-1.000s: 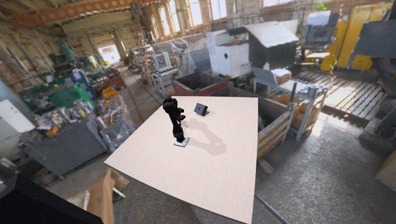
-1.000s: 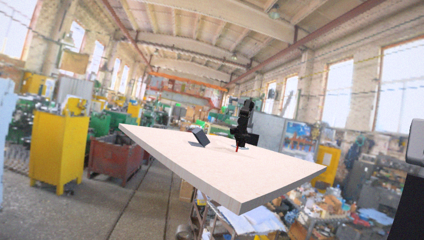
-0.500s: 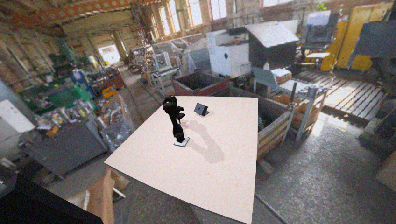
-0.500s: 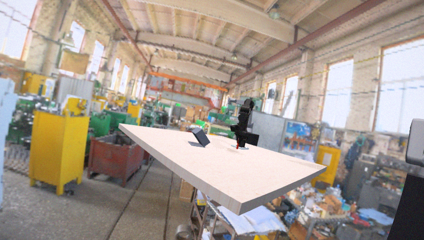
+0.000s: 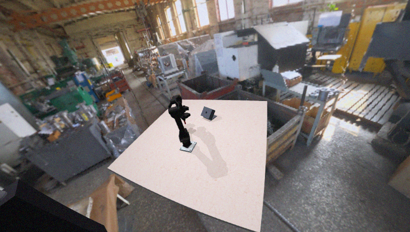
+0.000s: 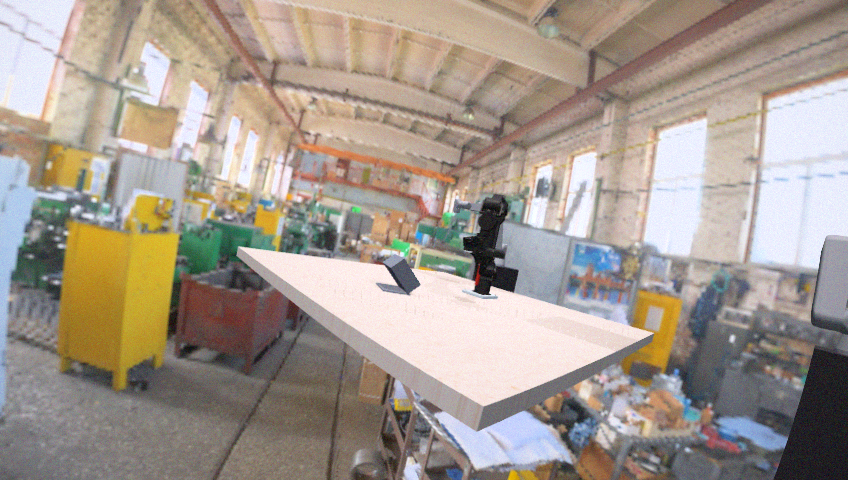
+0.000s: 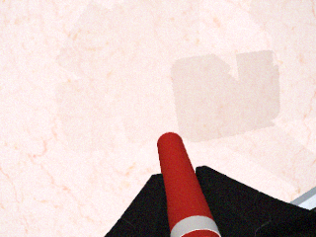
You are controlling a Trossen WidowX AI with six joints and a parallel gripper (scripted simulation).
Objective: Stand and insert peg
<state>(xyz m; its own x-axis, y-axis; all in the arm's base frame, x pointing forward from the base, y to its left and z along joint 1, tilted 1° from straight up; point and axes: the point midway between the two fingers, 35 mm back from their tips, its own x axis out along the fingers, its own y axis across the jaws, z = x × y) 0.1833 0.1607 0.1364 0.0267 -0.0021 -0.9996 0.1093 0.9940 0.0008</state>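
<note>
My gripper tip is now 250 mm short of the grey sloped panel, 110 mm to the left of it and 50 mm above it. The rest, counted from my gripper tip: red peg (20 mm above).
</note>
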